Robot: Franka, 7 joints.
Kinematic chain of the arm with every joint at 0, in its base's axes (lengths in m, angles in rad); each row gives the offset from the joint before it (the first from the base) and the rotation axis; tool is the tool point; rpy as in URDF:
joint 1: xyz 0 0 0.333 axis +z
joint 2: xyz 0 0 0 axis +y
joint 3: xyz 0 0 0.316 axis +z
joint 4: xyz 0.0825 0 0 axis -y
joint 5: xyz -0.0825 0 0.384 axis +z
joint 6: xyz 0 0 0 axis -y
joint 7: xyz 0.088 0 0 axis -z
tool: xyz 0 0 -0.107 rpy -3.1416 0 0
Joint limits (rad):
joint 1: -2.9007..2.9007
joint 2: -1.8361..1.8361
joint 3: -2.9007..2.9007
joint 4: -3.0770..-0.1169
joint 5: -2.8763..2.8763
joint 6: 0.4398..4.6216
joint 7: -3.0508..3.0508
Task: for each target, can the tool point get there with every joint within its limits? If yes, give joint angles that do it. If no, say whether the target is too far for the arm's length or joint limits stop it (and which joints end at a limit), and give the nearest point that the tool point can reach.
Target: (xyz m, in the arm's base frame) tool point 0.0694 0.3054 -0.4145
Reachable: no: joint limits stop it (at a limit: joint 2) | nearest point 0.0688 0.3027 -0.3601 | short by 0.054 m
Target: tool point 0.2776 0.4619 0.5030
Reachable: yes | joints 2.2122 0.3968 -1.0629 -1.9860 1.4934 3.8340 1.4487
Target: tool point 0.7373 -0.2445 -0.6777
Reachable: no: too far | nearest point 0.5225 -0.1733 -0.2887 | short by 0.450 m
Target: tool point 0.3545 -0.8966 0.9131
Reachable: no: too far | nearest point 0.2703 -0.6836 0.7753 | short by 0.267 m
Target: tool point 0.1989 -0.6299 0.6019
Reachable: yes | joints -1.7292 0.9584 0.8422 -1.0293 -0.9255 4.2536 2.1294
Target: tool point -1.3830 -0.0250 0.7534
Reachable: no: too far | nearest point -0.8207 -0.0148 0.5825 | short by 0.588 m
